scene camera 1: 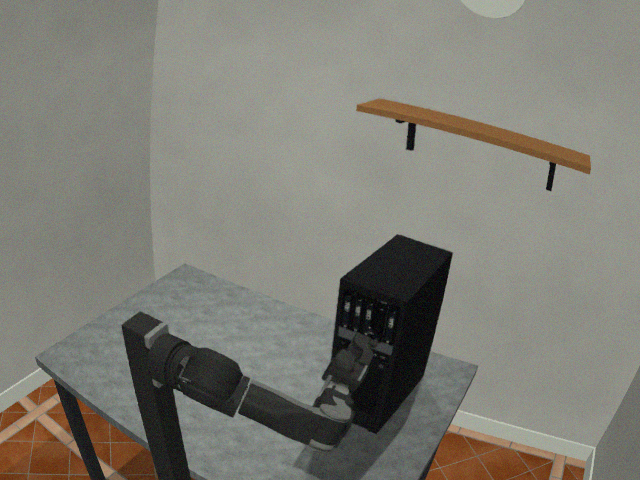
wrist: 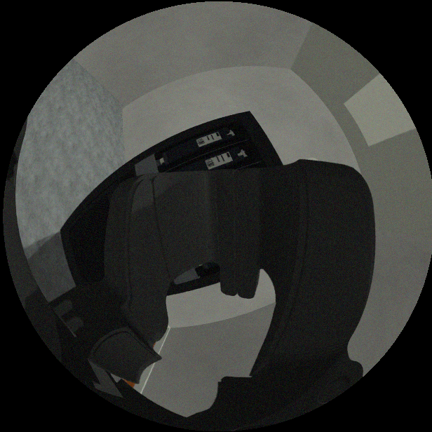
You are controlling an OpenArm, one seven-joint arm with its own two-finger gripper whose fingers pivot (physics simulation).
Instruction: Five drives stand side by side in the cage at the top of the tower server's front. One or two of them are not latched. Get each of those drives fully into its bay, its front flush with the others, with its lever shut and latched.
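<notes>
The black tower server (scene camera 1: 418, 330) (wrist: 265, 145) stands upright on the table. Five drives stand side by side in its top cage. In the scene view the leftmost drive (scene camera 1: 346, 307), the second (scene camera 1: 357, 310), the third (scene camera 1: 368, 314) and the rightmost (scene camera 1: 391, 321) show pale labels; the fourth drive (scene camera 1: 381, 319) looks dark, and its lever and seating cannot be made out. In the wrist view, one drive (wrist: 187, 147) and its neighbour (wrist: 227, 159) show above the fingers, which hide the others. My gripper (scene camera 1: 366, 341) (wrist: 244, 235) is shut and empty, in front of the server just below the drives.
The grey table (scene camera 1: 248, 330) (wrist: 75, 140) carries the server. My arm (scene camera 1: 284, 413) reaches across it from a dark post (scene camera 1: 155, 408) at the left. A grey strip (scene camera 1: 382, 347) (wrist: 146, 164) crosses the server's front below the cage. A wooden shelf (scene camera 1: 475, 131) is on the wall, above and behind the server.
</notes>
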